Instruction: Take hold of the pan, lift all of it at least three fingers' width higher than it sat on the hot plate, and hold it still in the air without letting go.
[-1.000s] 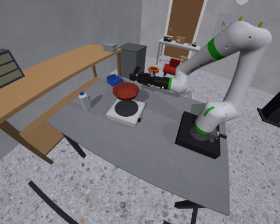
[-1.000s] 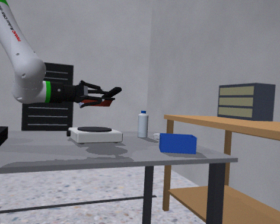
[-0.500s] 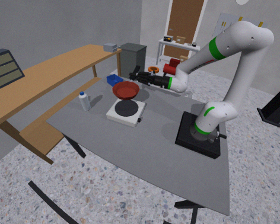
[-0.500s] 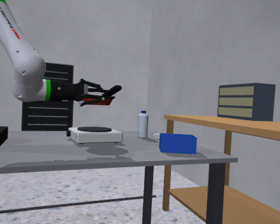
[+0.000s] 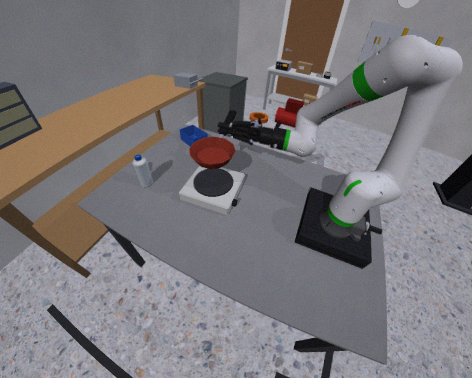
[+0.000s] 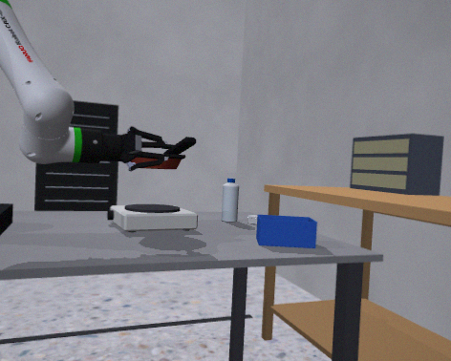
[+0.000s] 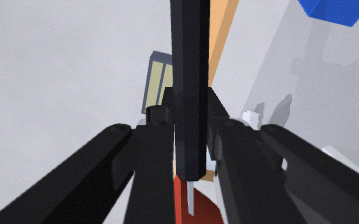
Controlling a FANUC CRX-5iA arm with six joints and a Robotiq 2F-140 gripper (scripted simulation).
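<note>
Now: the pan 10 cm to the left of my hand, 2 cm below it and 1 cm behind it. The rest, counted from my hand: hot plate (22 cm below, 16 cm to the left, 4 cm behind); white bottle (31 cm ahead, 28 cm to the left, 17 cm below).
</note>
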